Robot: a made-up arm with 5 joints. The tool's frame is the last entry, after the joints.
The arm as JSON. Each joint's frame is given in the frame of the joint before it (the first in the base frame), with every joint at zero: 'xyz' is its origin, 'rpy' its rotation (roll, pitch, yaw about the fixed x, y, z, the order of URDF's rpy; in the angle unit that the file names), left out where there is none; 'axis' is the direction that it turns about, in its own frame. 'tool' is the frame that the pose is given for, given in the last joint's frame.
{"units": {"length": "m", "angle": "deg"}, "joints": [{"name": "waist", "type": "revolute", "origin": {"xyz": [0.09, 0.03, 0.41]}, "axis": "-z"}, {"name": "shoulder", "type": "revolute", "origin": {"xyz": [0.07, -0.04, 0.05]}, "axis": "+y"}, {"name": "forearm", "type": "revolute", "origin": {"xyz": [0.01, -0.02, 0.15]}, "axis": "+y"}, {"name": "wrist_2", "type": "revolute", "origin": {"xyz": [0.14, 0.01, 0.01]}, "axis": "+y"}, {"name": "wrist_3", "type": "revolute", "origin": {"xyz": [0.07, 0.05, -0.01]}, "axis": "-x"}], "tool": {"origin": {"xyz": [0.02, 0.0, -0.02], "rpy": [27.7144, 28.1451, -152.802]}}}
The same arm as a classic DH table. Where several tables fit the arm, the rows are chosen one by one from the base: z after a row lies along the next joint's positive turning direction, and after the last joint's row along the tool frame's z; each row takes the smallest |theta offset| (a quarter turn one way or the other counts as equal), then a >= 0, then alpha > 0; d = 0 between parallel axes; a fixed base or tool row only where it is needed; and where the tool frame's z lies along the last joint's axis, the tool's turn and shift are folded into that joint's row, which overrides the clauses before.
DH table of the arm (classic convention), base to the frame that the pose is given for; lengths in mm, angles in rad. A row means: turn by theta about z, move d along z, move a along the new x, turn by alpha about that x. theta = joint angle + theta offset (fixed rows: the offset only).
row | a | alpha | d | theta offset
base (fixed) | 94.9 | 3.1416 | 0.0 | 0.3218
waist | 70.0 | 1.5708 | -460.0 | 0.3218
shoulder | 150.3 | 0.0000 | 0.0 | -1.5042
forearm | 140.4 | 0.0000 | 0.0 | 1.4329
wrist_2 | -10.0 | 1.5708 | 0.0 | -1.4995
wrist_3 | -5.5 | -0.9472 | -76.2 | -1.2928
tool (fixed) | 0.0 | 0.0000 | -23.7 | -1.3097

